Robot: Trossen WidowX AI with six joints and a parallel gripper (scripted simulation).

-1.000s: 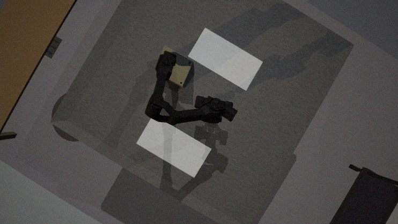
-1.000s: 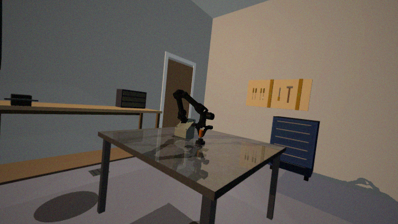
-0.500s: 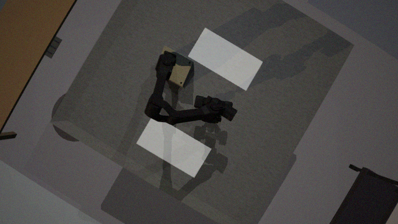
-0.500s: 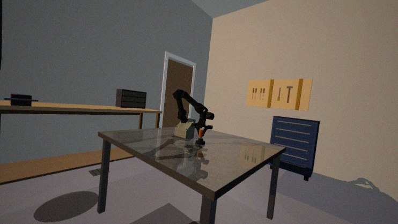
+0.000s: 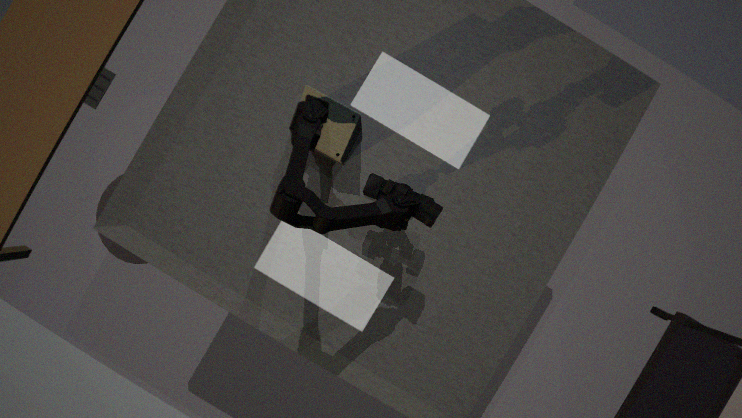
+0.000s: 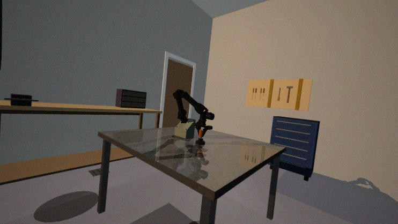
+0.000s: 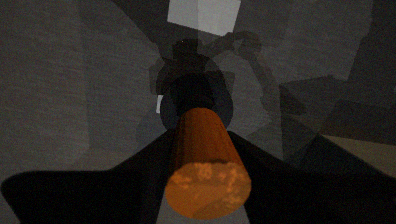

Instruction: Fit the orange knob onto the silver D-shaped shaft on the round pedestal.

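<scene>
Now: the orange knob 30 mm above my gripper tip. Round my gripper tip: dark round pedestal (40 mm below).
</scene>
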